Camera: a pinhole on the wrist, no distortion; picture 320 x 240 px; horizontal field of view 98.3 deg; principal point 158.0 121.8 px. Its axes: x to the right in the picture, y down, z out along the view. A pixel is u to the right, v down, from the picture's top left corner.
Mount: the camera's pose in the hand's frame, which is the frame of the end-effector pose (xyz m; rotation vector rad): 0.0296 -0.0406 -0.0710 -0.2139 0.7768 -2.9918
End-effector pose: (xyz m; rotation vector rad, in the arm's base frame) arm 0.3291 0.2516 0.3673 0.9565 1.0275 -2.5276
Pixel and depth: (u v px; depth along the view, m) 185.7 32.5 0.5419
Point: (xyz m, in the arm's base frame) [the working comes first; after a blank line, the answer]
In the camera's frame: 0.1085 -0.3498 0.5419

0.0491 -0.1487 0.6823
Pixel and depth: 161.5 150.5 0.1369
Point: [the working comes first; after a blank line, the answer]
In the camera's frame: 0.0035 0.0284 0.1369

0.2191 0.3234 0.4249
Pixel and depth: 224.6 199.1 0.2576
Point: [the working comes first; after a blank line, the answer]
In the camera's frame: 0.1240 0.1439 0.2576

0.1896 0.3994 0.6141
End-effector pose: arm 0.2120 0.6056 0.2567 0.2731 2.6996 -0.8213
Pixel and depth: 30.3 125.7 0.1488
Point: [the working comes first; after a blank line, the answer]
In the camera's frame: -0.1373 0.0042 0.1488

0.0181 0.5145 0.2158
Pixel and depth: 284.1 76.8 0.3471
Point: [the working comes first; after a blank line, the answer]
In the camera's frame: 0.3164 -0.1129 0.3471

0.4708 0.2919 0.1498
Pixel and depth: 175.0 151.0 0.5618
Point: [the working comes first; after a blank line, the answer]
In the camera's frame: 0.0690 0.1186 0.5618

0.1450 0.0587 0.1673
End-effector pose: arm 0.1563 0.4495 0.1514 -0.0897 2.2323 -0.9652
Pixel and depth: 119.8 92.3 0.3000
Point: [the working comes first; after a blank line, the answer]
In the camera's frame: -0.0828 -0.0640 0.3000

0.1454 0.1830 0.0437
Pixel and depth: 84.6 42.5 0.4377
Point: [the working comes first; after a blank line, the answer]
In the camera's frame: -0.2322 -0.2509 0.4377

0.1603 0.0902 -0.2159
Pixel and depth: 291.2 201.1 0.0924
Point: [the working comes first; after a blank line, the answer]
In the camera's frame: 0.0890 0.0530 0.0924

0.1591 0.3679 0.2715
